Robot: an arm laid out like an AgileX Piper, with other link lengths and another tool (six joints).
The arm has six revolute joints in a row. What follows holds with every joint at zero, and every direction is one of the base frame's. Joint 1 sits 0.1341 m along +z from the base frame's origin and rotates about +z. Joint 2 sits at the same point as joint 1 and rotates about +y. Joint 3 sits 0.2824 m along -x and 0.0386 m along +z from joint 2 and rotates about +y. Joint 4 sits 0.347 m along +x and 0.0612 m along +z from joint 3 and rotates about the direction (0.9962, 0, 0.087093). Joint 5 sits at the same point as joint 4 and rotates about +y. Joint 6 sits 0.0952 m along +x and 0.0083 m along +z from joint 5 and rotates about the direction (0.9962, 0, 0.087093). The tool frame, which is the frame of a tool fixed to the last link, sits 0.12 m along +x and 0.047 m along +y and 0.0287 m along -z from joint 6; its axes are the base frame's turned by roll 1.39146, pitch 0.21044 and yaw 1.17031 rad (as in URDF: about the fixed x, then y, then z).
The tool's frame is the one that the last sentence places.
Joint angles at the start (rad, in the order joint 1, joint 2, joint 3, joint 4, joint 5, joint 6):
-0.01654 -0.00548 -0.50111 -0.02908 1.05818 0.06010
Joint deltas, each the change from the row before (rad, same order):
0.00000 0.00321 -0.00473 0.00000 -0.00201 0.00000
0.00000 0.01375 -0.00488 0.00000 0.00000 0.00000
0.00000 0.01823 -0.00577 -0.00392 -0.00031 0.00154
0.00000 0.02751 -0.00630 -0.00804 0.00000 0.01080
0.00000 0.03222 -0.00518 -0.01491 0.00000 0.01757
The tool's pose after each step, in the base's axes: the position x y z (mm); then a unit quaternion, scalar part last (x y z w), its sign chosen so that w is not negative. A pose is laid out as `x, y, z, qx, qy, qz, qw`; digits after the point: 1 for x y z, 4 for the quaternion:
166.7, 40.6, 266.3, 0.5925, 0.5651, 0.2131, 0.5330
168.1, 40.6, 266.2, 0.5935, 0.5675, 0.2105, 0.5305
170.1, 39.8, 265.7, 0.5951, 0.5700, 0.2056, 0.5278
173.6, 38.5, 264.0, 0.6007, 0.5723, 0.1978, 0.5219
178.1, 36.0, 260.9, 0.6087, 0.5739, 0.1865, 0.5151

